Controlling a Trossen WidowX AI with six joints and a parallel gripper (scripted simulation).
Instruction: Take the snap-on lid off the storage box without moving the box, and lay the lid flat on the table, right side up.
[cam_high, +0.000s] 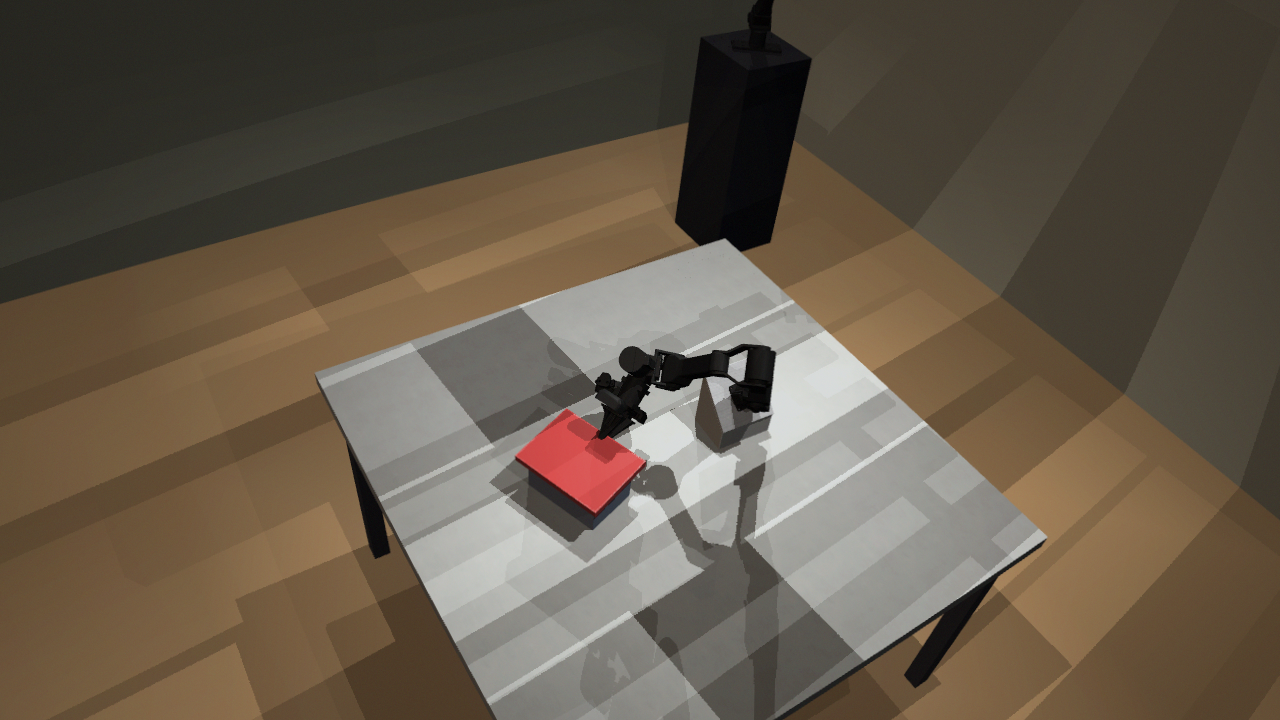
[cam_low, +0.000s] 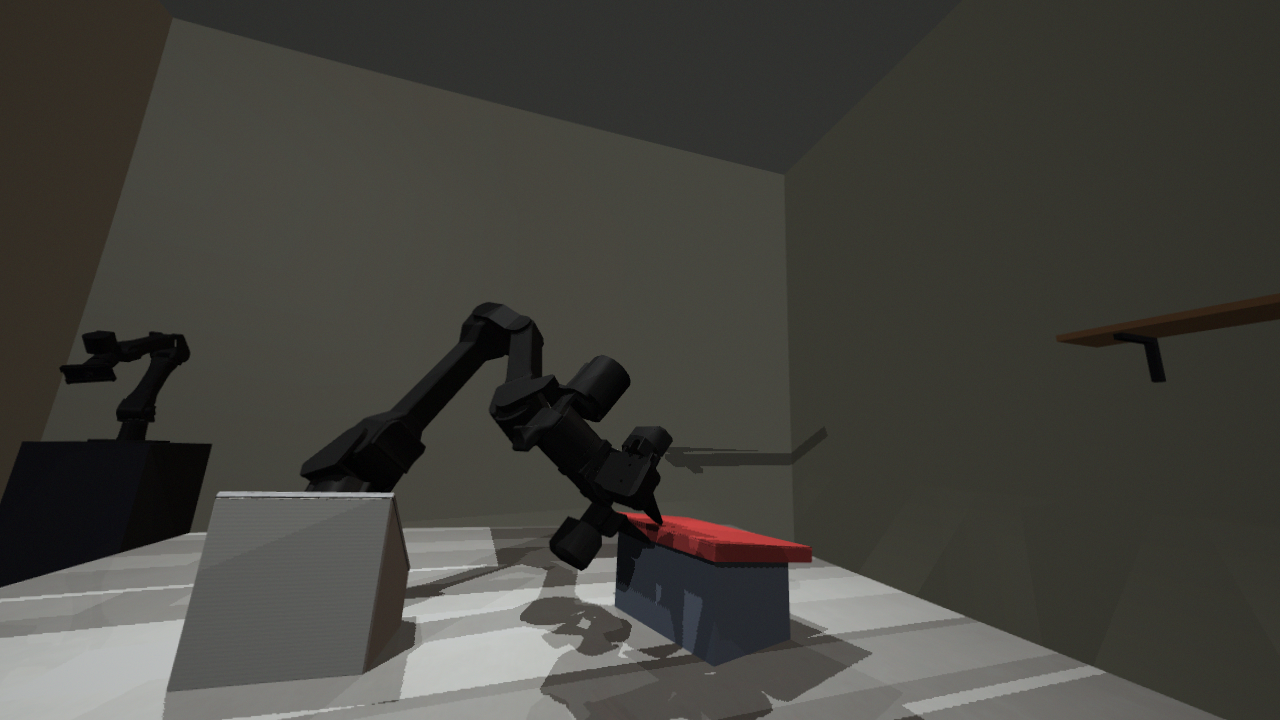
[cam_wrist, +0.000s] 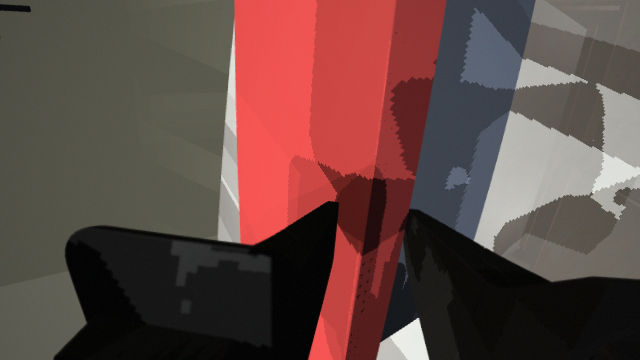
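Now: gripper tip 7 cm short of the red lid and 3 cm to the right of it. Round my gripper tip: storage box: 7 cm ahead, 6 cm below, 2 cm to the left.
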